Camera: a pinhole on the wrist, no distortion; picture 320 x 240 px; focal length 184.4 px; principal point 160.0 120.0 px. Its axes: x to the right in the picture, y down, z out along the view. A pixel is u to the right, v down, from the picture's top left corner.
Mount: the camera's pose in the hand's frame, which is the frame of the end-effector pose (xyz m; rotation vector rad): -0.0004 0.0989 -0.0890 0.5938 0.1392 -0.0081
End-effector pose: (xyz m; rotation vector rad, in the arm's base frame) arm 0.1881 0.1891 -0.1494 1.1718 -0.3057 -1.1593
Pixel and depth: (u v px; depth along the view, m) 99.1 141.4 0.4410
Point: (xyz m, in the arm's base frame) -0.1383 0.0895 -0.0750
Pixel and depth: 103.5 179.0 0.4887
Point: -0.1725 0.0249 0.0145
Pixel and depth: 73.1 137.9 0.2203
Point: 0.0667 0.1858 -0.0818
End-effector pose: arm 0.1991 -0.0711 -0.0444 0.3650 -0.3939 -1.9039
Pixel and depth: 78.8 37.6 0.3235
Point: 0.0154 0.1103 -0.0247
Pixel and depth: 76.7 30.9 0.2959
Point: 0.0376 0.0974 -0.0382
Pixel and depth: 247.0 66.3 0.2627
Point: 0.0278 -0.1705 -0.0408
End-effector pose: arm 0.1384 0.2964 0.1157 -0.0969 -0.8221 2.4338
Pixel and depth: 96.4 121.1 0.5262
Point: 0.2419 0.1680 0.5161
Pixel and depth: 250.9 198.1 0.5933
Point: -0.2900 0.2396 0.5677
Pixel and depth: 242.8 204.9 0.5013
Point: -0.2205 0.2180 0.4776
